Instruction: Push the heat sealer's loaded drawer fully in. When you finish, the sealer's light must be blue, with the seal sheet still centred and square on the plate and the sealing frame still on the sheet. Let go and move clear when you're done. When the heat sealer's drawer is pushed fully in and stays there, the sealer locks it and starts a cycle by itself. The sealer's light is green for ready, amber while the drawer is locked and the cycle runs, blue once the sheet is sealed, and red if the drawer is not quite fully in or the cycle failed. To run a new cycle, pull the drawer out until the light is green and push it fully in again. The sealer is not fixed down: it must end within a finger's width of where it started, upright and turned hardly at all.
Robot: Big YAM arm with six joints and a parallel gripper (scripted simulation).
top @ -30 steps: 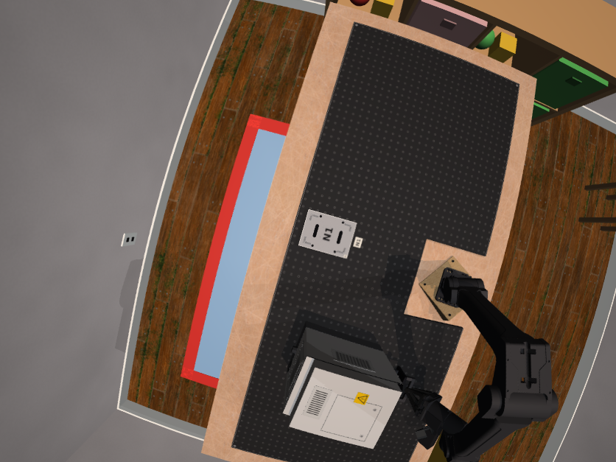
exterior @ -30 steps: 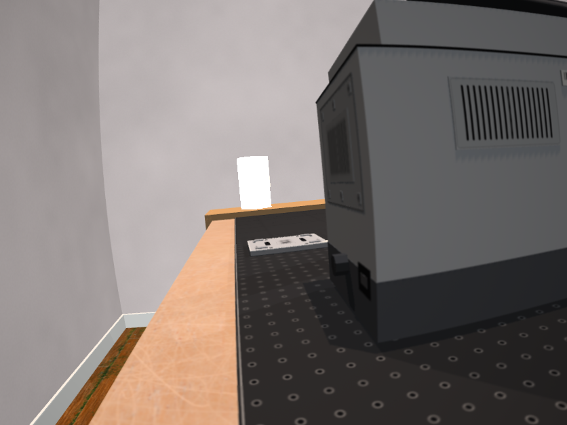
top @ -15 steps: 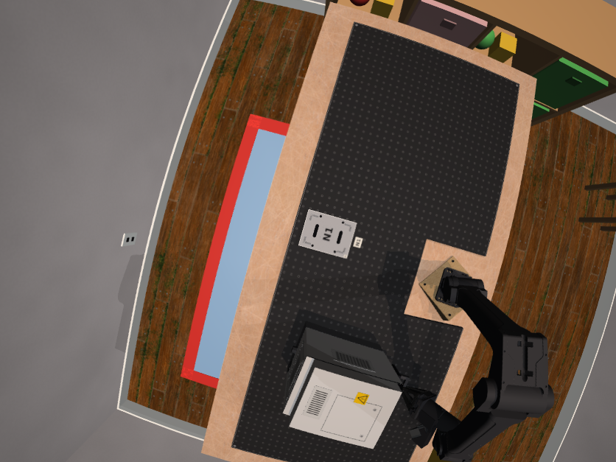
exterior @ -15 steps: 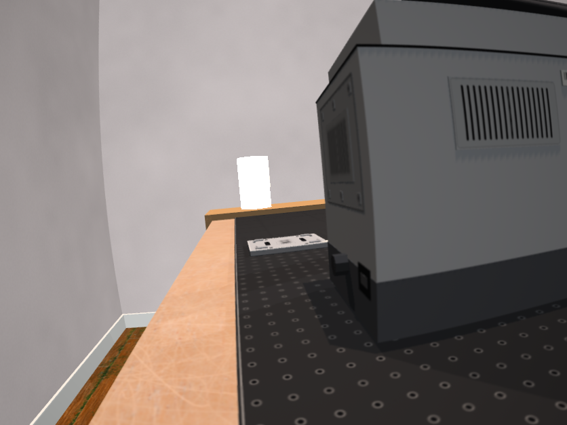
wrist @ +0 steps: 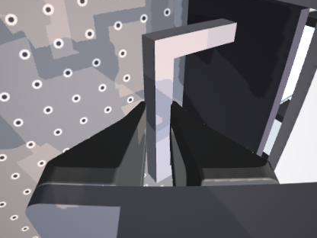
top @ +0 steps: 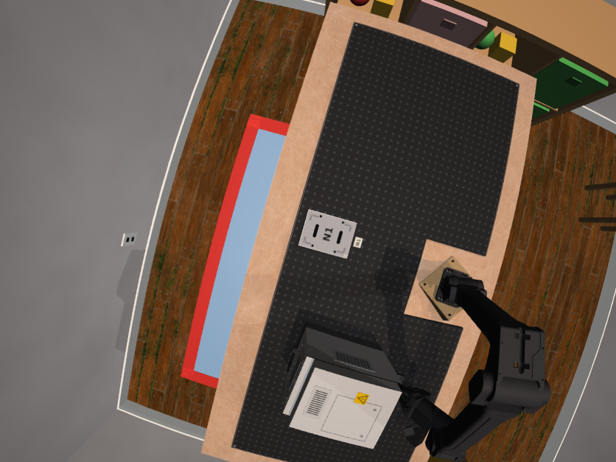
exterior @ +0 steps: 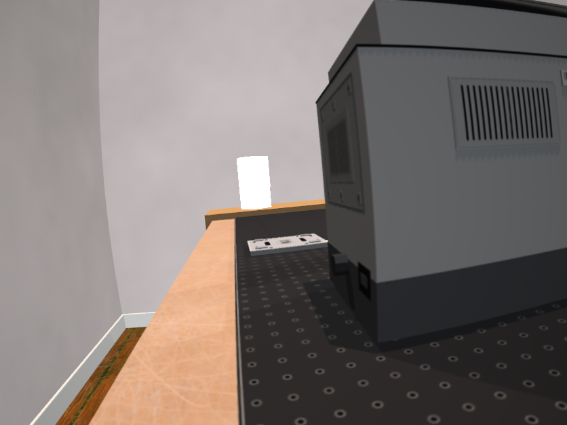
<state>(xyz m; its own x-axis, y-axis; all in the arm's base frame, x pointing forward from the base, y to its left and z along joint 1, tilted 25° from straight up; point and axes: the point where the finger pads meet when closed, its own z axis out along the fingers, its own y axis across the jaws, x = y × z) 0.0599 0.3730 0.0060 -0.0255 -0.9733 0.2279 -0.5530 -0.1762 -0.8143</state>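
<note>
Right now the plate is 13 cm ahead of my hand.
</note>
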